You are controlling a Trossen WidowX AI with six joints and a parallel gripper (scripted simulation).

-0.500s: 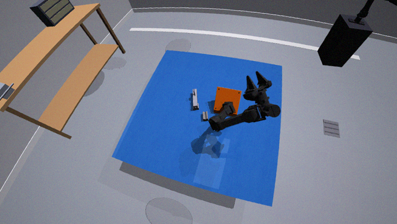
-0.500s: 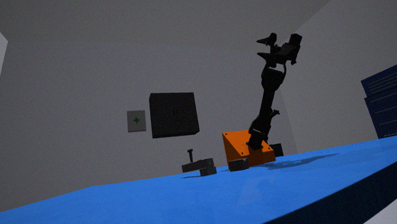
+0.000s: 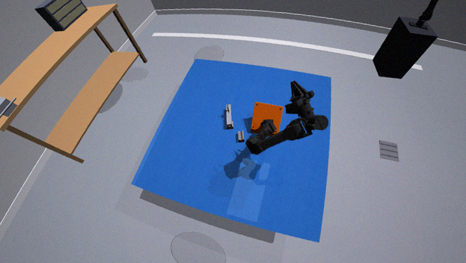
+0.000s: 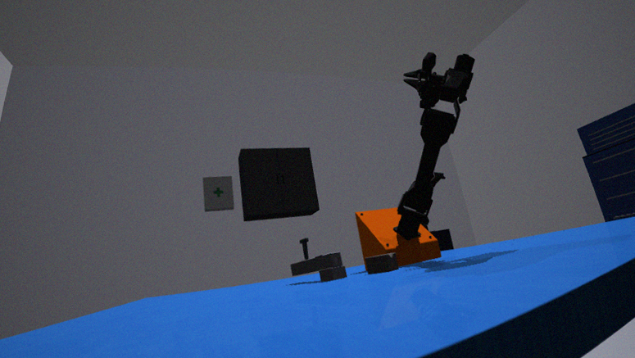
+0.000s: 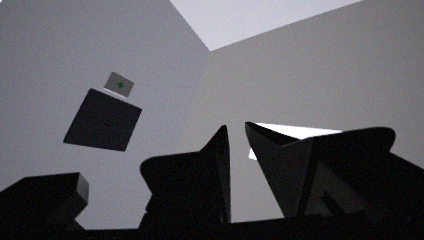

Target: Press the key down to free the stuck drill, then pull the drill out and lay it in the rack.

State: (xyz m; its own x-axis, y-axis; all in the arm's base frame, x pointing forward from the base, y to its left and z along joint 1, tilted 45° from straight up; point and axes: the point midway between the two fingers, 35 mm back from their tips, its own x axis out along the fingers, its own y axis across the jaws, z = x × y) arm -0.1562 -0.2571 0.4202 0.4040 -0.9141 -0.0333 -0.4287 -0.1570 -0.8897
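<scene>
My gripper tip is 520 mm above the dark t-shaped piece, 370 mm short of it and 200 mm to the left of it. From my gripper tip the other things lie so: drill: 560 mm below, 360 mm ahead, 140 mm to the right; then light grey block: 570 mm below, 360 mm ahead, 160 mm to the right; then grey notched block: 590 mm below, 260 mm ahead, 10 mm to the right.
</scene>
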